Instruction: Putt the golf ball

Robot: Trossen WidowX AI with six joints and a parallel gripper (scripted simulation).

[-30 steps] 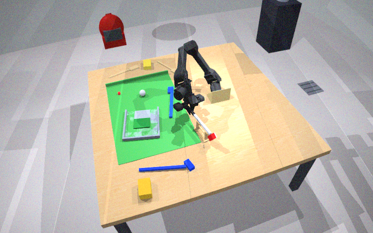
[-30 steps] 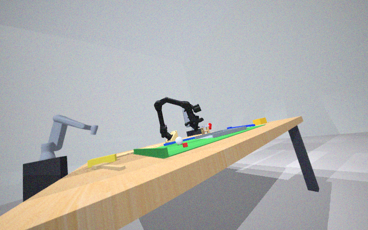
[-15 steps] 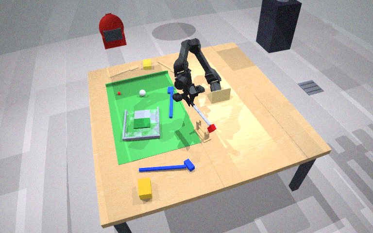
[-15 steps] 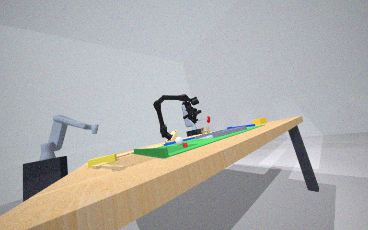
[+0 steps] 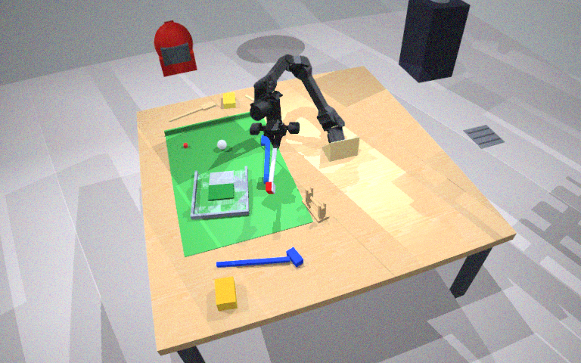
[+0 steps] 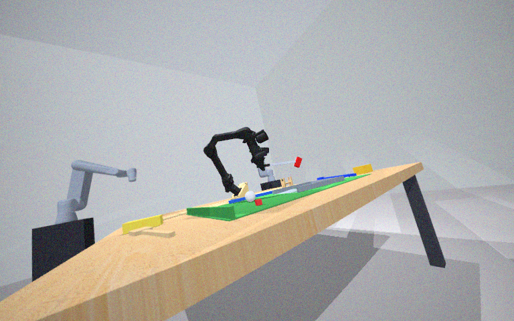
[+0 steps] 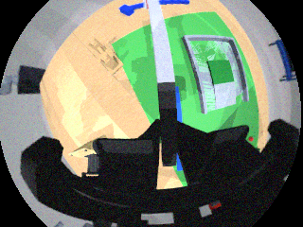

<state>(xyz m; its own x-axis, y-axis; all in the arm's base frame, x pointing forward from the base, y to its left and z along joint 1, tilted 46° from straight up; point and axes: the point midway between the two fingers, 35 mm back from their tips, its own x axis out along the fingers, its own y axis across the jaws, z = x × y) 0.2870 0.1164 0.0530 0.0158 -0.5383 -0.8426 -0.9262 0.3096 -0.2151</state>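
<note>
Now: the red putter 4 cm ahead of my gripper tip, 11 cm to the left of it and 2 cm above it. Round my gripper tip: white golf ball 19 cm ahead, 24 cm to the right, 12 cm below; wooden rack 8 cm behind, 24 cm to the left, 10 cm below; blue putter 18 cm ahead, 40 cm to the left, 13 cm below.
</note>
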